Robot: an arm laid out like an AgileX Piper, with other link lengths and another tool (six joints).
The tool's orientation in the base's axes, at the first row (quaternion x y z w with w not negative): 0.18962 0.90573 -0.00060 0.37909
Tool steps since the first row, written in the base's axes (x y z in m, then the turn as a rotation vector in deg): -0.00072 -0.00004 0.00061 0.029 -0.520 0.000; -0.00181 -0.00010 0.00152 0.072 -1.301 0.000; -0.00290 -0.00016 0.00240 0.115 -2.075 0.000; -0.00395 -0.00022 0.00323 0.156 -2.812 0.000; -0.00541 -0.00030 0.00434 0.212 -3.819 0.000; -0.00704 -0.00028 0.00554 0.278 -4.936 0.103; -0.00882 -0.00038 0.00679 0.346 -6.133 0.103; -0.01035 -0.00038 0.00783 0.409 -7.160 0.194; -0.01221 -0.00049 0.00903 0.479 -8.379 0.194; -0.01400 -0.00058 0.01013 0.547 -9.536 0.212
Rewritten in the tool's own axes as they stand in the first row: 0.00003 -0.00020 -0.00092 -0.197 -0.473 0.095; 0.00008 -0.00050 -0.00231 -0.492 -1.183 0.238; 0.00015 -0.00080 -0.00368 -0.785 -1.886 0.380; 0.00024 -0.00110 -0.00498 -1.065 -2.556 0.514; 0.00038 -0.00152 -0.00676 -1.446 -3.471 0.699; 0.00061 -0.00189 -0.00874 -1.942 -4.471 0.832; 0.00086 -0.00242 -0.01084 -2.396 -5.558 1.052; 0.00112 -0.00280 -0.01263 -2.851 -6.477 1.180; 0.00145 -0.00337 -0.01475 -3.314 -7.584 1.404; 0.00181 -0.00391 -0.01675 -3.767 -8.632 1.606
